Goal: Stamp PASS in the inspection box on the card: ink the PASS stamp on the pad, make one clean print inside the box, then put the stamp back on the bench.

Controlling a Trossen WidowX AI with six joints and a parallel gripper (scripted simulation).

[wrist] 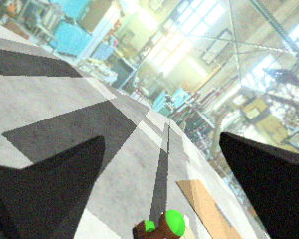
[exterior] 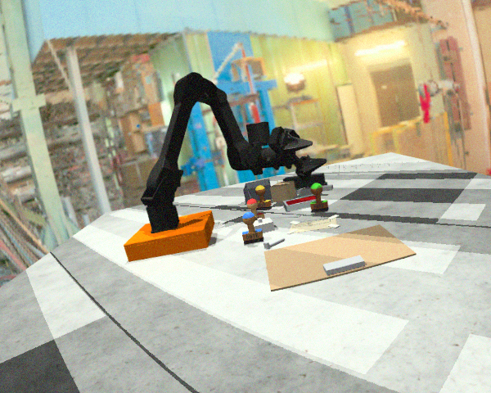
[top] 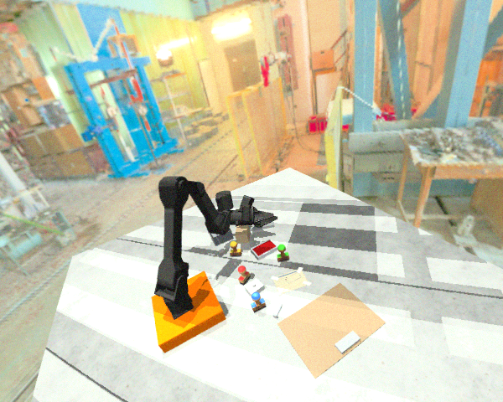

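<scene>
Right now my gripper tip is 50 mm past the green-knobbed stamp, 80 mm to the left of it and 110 mm above it. The rest, counted from my gripper tip: tan box: 90 mm behind, 130 mm to the left, 110 mm below; then ink pad: 70 mm behind, 10 mm to the left, 120 mm below; then yellow-knobbed stamp: 160 mm behind, 70 mm to the left, 110 mm below.
</scene>
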